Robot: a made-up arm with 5 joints. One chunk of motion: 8 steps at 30 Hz.
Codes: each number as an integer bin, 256 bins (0 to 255) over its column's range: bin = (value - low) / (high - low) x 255, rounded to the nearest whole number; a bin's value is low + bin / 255 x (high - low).
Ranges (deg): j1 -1.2..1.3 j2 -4.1..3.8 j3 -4..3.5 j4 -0.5..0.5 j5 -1.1..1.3
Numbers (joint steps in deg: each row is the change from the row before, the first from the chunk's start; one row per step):
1: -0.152 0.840 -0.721 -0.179 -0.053
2: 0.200 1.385 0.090 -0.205 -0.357
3: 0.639 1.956 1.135 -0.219 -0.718
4: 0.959 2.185 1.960 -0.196 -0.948
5: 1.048 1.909 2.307 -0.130 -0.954
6: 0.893 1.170 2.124 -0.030 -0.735
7: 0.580 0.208 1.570 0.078 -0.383
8: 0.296 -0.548 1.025 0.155 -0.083
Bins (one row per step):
1: 107 159 111 82 111
2: 143 177 139 75 79
3: 188 195 175 72 41
4: 220 203 203 78 16
5: 229 194 214 94 16
6: 213 170 208 120 39
7: 182 139 189 147 76
8: 153 115 171 167 108

